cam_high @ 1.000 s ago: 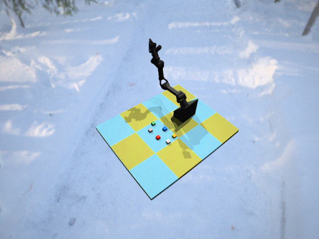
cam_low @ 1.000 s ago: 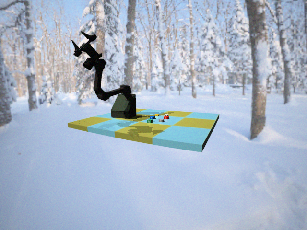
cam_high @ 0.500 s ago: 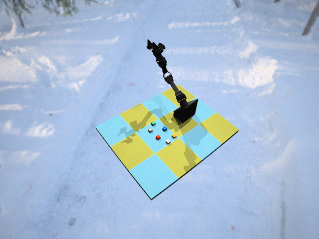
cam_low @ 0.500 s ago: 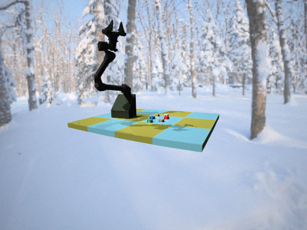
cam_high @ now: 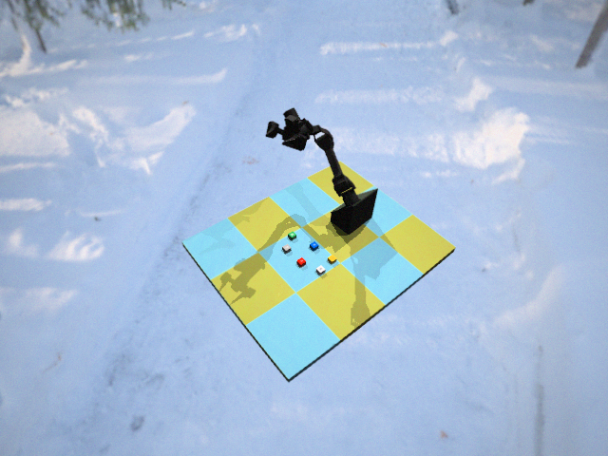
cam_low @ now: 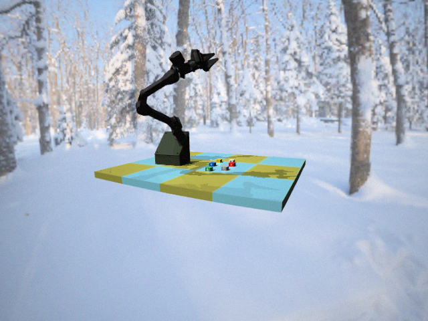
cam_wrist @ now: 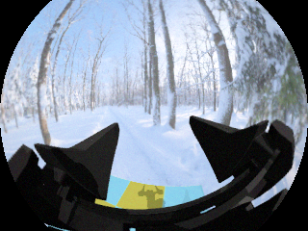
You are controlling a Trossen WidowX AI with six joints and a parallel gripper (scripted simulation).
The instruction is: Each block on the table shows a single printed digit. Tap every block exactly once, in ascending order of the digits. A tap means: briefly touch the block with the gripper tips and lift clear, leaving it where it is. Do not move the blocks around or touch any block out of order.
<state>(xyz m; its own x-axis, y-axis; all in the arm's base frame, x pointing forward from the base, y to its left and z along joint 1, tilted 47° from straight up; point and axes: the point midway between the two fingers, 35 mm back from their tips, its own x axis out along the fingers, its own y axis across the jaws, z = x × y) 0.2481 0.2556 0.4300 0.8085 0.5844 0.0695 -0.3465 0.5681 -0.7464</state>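
Now: gripper tip 13 cm past the blue block, 13 cm to the right of it and 60 cm above it. From my gripper tip the other things lie so: green block (8 cm behind, 2 cm to the left, 60 cm below); then red block (2 cm behind, 19 cm to the left, 60 cm below); then grey block (1 cm behind, 8 cm to the left, 60 cm below).
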